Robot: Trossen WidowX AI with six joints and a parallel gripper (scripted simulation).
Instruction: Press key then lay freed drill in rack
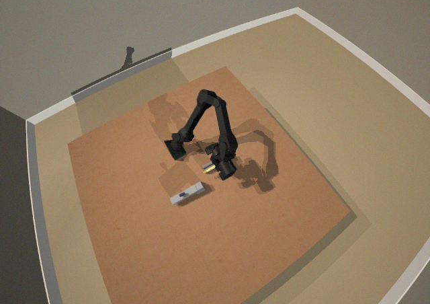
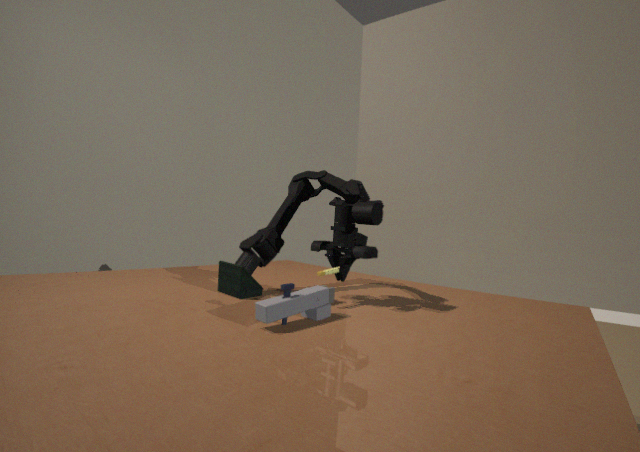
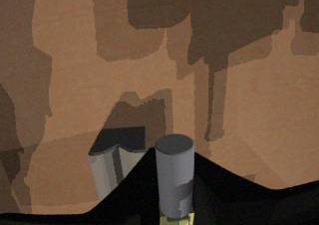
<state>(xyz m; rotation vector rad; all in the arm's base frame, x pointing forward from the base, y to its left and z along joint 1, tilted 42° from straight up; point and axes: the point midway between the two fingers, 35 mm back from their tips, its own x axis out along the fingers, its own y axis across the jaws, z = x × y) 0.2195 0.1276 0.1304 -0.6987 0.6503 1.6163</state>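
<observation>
Now: gripper tip 4 cm to the left of the ribbed grey rack, 4 cm above it and 3 cm past it. Round my gripper tip: dark t-shaped key: 23 cm to the right, 6 cm ahead, 1 cm below; light grey holder block: 20 cm to the right, 6 cm ahead, 3 cm below; drill: 4 cm to the right, 3 cm above.
</observation>
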